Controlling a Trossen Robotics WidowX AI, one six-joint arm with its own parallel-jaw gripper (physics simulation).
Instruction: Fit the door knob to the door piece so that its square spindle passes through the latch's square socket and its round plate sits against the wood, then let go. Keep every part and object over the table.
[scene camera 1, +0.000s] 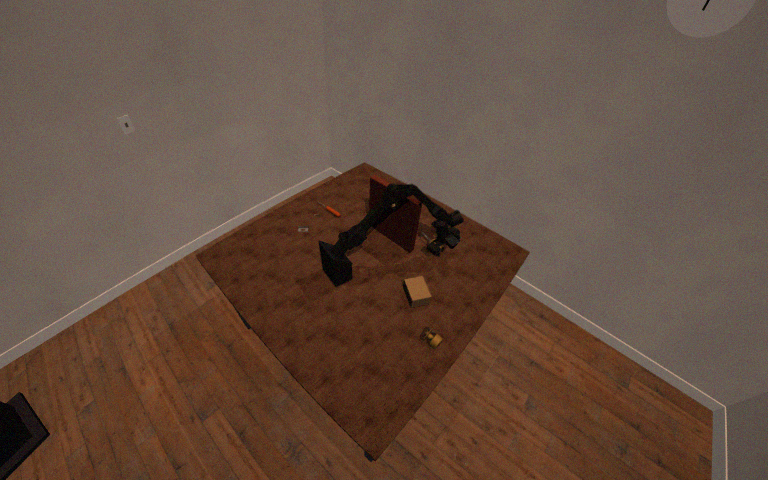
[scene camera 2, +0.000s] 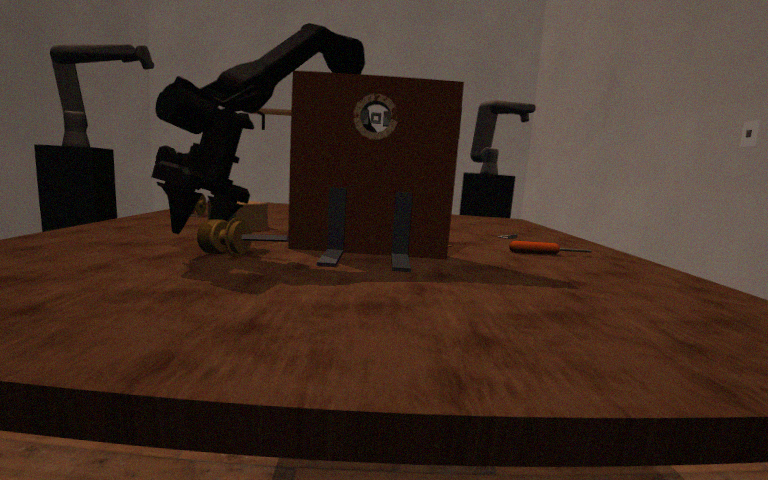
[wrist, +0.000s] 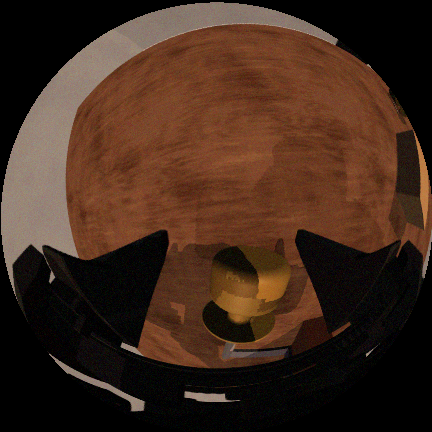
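Pixels of known places: gripper, fingertip midpoint: (scene camera 1: 444, 251) (scene camera 2: 194, 235) (wrist: 235, 236); arm's base, origin of the base link: (scene camera 1: 336, 254).
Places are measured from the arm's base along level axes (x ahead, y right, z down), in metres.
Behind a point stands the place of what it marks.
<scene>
The brass door knob (scene camera 2: 210, 236) @(x 0.413, y 0.377, z 0.128 m) (wrist: 250, 280) @(x 0.376, y 0.388, z 0.108 m) lies on its side on the table, its round plate (scene camera 2: 238, 236) @(x 0.418, y 0.334, z 0.127 m) toward the door piece and its grey square spindle (scene camera 2: 264, 238) @(x 0.431, y 0.293, z 0.127 m) (wrist: 257, 353) lying low. The dark red door piece (scene camera 1: 396, 229) @(x 0.339, y 0.145, z 0.065 m) (scene camera 2: 314, 158) @(x 0.355, y 0.210, z -0.006 m) stands upright. The latch's square socket (scene camera 2: 376, 118) @(x 0.374, y 0.101, z -0.085 m) shows within its round hole. My gripper (scene camera 2: 199, 224) @(x 0.380, y 0.408, z 0.132 m) (wrist: 235, 236) @(x 0.380, y 0.408, z 0.132 m) is open and empty, low by the knob, pointing down. In the wrist view the knob shows between the two fingers, untouched. In scene camera 1 the arm hides the knob's head.
A tan block (scene camera 1: 417, 290) @(x 0.062, y 0.374, z 0.104 m) (scene camera 2: 256, 216) @(x 0.114, y 0.322, z 0.135 m) and another brass knob piece (scene camera 1: 433, 338) @(x -0.125, y 0.518, z 0.107 m) (scene camera 2: 201, 204) @(x -0.094, y 0.486, z 0.132 m) lie on the table (scene camera 1: 317, 339) @(x -0.319, y 0.093, z 0.164 m). An orange screwdriver (scene camera 1: 332, 211) @(x 0.376, y -0.273, z 0.142 m) (scene camera 2: 534, 247) @(x 0.395, y -0.265, z 0.148 m) and a small metal part (scene camera 1: 303, 229) @(x 0.174, y -0.336, z 0.162 m) lie across the door piece. Two brackets (scene camera 2: 338, 215) @(x 0.376, y 0.165, z 0.094 m) (scene camera 2: 402, 220) @(x 0.410, y 0.053, z 0.095 m) support the door piece.
</scene>
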